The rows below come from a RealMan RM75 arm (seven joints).
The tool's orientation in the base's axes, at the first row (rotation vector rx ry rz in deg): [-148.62 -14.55 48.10]
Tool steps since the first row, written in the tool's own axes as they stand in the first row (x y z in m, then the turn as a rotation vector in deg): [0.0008 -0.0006 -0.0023 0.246 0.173 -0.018]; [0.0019 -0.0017 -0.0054 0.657 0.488 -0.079]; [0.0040 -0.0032 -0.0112 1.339 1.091 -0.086]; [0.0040 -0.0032 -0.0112 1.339 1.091 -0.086]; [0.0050 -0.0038 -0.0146 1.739 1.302 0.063]
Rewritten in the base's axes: [0.0020 0.0000 0.0015 0.217 -0.091 -0.189]; [0.0047 0.0004 0.0037 0.598 -0.276 -0.492]; [0.0097 0.0005 0.0076 1.179 -0.626 -1.100]; [0.0097 0.0005 0.0076 1.179 -0.626 -1.100]; [0.0125 0.0002 0.0098 1.422 -0.653 -1.508]
